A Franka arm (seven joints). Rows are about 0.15 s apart.
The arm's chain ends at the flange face. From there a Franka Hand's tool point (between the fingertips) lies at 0.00 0.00 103.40 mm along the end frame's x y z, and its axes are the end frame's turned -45 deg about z.
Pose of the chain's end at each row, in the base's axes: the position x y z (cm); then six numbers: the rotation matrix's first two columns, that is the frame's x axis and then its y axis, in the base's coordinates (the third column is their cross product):
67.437 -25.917 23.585 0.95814 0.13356 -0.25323 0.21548 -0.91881 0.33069
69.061 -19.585 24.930 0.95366 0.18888 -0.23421 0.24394 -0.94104 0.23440
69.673 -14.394 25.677 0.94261 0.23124 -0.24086 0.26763 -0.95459 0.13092
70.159 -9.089 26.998 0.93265 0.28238 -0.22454 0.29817 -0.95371 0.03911
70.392 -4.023 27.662 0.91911 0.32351 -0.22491 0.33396 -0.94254 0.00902
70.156 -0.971 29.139 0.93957 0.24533 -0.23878 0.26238 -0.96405 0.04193
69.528 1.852 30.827 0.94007 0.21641 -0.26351 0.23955 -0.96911 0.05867
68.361 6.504 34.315 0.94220 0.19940 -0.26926 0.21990 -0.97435 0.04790
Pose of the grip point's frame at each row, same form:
65.488 -29.757 14.185 0.52514 0.74414 -0.41289 0.82987 -0.55526 0.05477
67.240 -22.487 15.174 0.50185 0.79897 -0.33136 0.84683 -0.53186 0.00013
67.609 -16.337 15.733 0.47728 0.83851 -0.26289 0.85577 -0.51149 -0.07774
68.059 -10.158 16.930 0.44865 0.87405 -0.18643 0.87032 -0.47470 -0.13112
68.230 -4.885 17.587 0.41376 0.89523 -0.16541 0.88605 -0.43772 -0.15266
67.882 -2.026 19.108 0.47885 0.85516 -0.19849 0.84991 -0.50821 -0.13919
67.019 0.629 20.871 0.49534 0.83829 -0.22782 0.83412 -0.53224 -0.14484
65.747 5.425 24.369 0.51074 0.82997 -0.22427 0.82173 -0.54797 -0.15653

